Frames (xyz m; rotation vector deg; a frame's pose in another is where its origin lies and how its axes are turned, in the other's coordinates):
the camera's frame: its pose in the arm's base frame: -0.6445 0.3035 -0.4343 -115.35 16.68 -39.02
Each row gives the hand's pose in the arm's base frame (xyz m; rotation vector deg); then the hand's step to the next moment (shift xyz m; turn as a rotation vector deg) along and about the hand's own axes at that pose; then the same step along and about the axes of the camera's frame.
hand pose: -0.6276 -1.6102 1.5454 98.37 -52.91 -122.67
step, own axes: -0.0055 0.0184 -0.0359 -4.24 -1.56 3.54
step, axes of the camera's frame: 0.0404 0.0039 -0.0026 -2.73 -4.90 1.24
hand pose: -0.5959 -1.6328 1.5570 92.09 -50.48 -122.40
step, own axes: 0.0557 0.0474 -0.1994 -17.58 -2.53 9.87
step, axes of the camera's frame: 0.1773 0.1146 0.0231 -5.34 -19.25 3.72
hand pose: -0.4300 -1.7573 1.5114 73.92 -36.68 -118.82
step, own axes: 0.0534 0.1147 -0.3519 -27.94 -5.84 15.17
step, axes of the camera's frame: 0.3022 0.1839 0.1212 -9.53 -29.99 7.38
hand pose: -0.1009 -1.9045 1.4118 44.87 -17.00 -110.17
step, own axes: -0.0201 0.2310 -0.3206 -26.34 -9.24 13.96
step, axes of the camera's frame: 0.2890 0.1517 0.2236 -12.58 -27.50 7.71
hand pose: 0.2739 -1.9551 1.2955 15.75 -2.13 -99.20
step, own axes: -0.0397 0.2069 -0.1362 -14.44 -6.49 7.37
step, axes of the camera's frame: 0.1514 0.0825 0.1822 -8.29 -14.87 3.89
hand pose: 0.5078 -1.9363 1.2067 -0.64 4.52 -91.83
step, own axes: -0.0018 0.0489 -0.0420 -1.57 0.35 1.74
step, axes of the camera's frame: 0.0215 0.0403 0.0455 0.34 -2.25 0.66
